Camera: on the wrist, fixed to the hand. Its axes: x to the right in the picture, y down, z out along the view.
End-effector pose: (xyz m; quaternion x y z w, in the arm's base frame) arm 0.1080 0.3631 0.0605 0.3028 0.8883 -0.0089 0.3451
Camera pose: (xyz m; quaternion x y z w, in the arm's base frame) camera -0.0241 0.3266 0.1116 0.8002 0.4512 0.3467 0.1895
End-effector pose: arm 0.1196 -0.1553 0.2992 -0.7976 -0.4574 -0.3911 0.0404
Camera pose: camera -0.0084 -0.1313 0.3657 -0.8456 0.2726 -0.3698 0.2717
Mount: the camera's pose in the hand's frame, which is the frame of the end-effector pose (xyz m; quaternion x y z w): 0.0254 -0.0918 -0.1110 -0.0932 0.0995 0.6956 0.7054
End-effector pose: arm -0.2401 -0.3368 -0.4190 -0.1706 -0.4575 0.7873 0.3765
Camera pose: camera -0.1487 -0.2247 -0.3972 0.5520 0.2400 -0.7576 0.2524
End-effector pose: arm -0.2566 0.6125 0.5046 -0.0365 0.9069 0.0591 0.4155
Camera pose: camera -0.3458 0.5059 0.5502 0.5605 0.7010 0.4116 0.1583
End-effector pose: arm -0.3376 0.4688 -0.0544 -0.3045 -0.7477 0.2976 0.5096
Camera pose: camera -0.2544 0.4445 0.0634 -0.8120 -0.2926 0.4644 0.1985
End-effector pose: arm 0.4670 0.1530 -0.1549 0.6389 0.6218 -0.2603 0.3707
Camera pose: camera 0.3644 0.2524 -0.1234 0.8745 0.0553 0.1958 0.4402
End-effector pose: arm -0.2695 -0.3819 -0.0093 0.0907 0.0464 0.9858 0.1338
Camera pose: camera -0.2914 -0.2943 -0.1244 0.0143 0.1089 -0.8018 0.5875
